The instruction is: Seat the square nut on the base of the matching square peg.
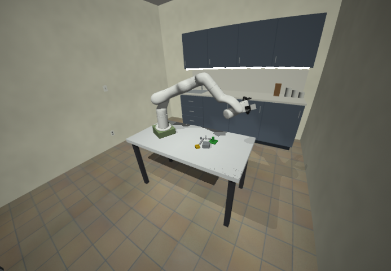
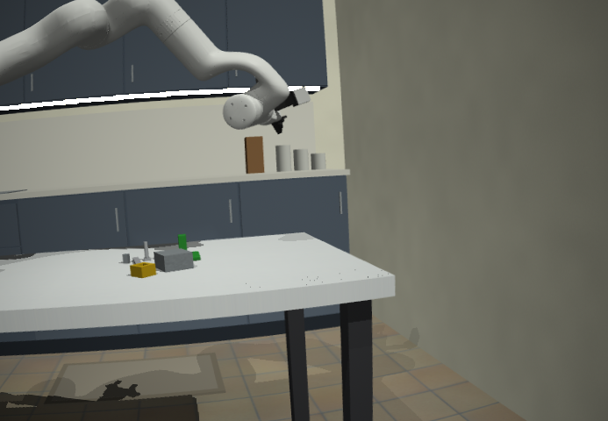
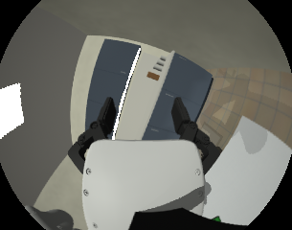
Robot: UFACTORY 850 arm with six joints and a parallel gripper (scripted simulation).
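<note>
Right now the grey block is 31 cm behind my hand, 32 cm to the right of it and 37 cm below it.
</note>
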